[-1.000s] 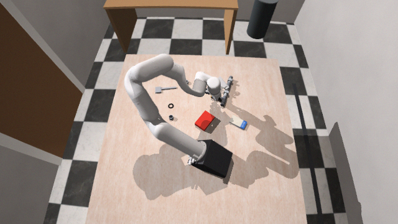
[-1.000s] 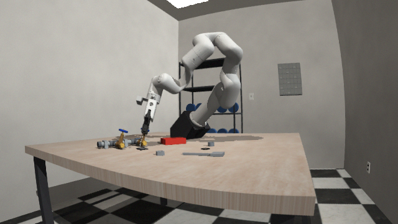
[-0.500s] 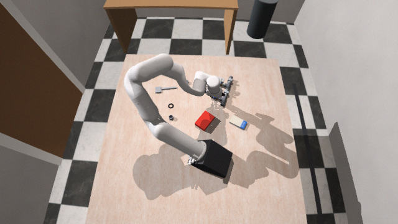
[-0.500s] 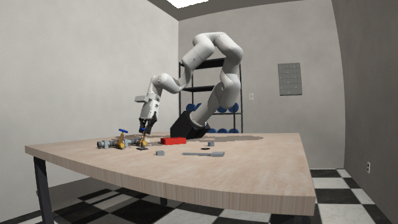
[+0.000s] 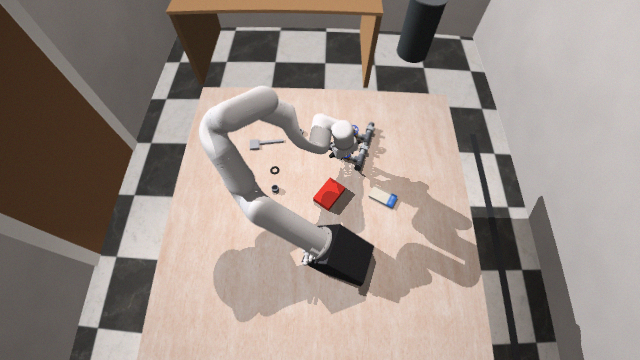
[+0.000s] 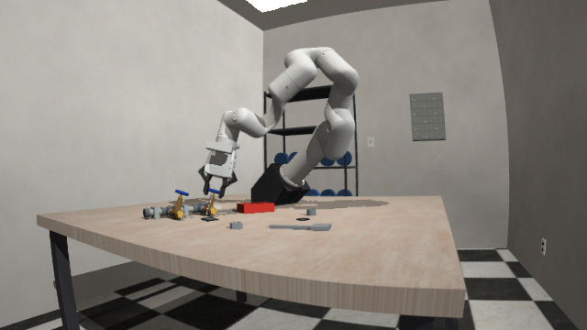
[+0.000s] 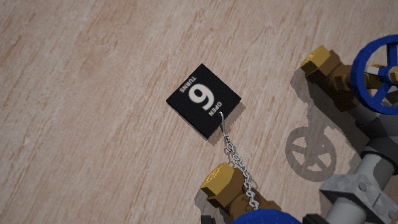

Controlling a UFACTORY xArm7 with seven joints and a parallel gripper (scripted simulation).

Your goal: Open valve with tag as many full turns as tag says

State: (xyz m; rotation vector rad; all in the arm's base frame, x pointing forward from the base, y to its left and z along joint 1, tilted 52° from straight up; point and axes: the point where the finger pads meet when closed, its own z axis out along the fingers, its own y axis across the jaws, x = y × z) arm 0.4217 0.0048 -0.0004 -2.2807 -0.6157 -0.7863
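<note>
My gripper is now 70 mm short of the black tag, 60 mm to the right of it and 80 mm above it. Also, from my hand: red block: 170 mm behind, 20 mm to the left, 70 mm below; white box: 120 mm behind, 200 mm to the right, 80 mm below; grey flat tool: 390 mm to the left, 80 mm below.
</note>
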